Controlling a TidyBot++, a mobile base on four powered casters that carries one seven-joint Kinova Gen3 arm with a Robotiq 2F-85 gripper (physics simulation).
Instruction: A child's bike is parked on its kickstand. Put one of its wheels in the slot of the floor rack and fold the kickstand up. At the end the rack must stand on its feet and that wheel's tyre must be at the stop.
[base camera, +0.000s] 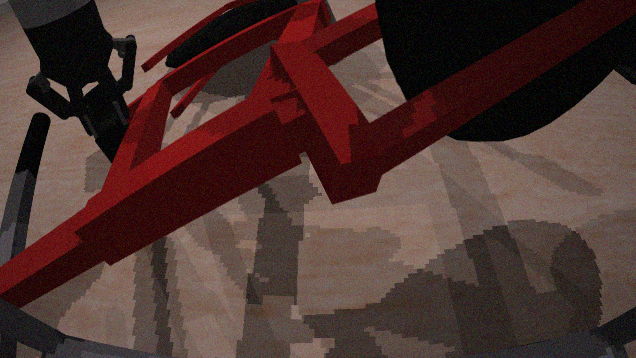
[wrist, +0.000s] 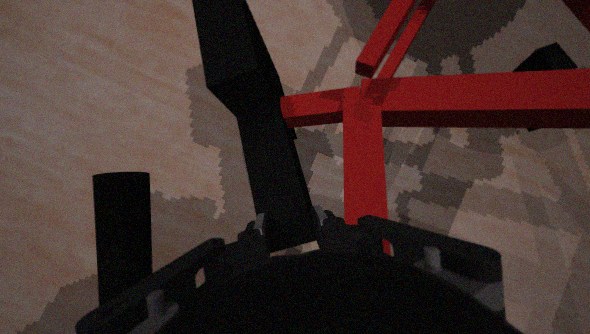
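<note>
The bike's red frame crosses both views. A large black wheel shows at the upper right of the base view between red bars. A second black rounded part, seemingly the other wheel, shows at the top between thin red bars. The black saddle has its narrow end between the fingers. My gripper is shut on that end of the saddle, beside a red frame tube. The rack's slot, its stop and the kickstand cannot be made out.
A black handlebar grip stands left of the gripper, on a grey bar in the base view. A small black block shows behind the frame. Dark grey parts edge the bottom of the base view. Shadows fall across the wood floor.
</note>
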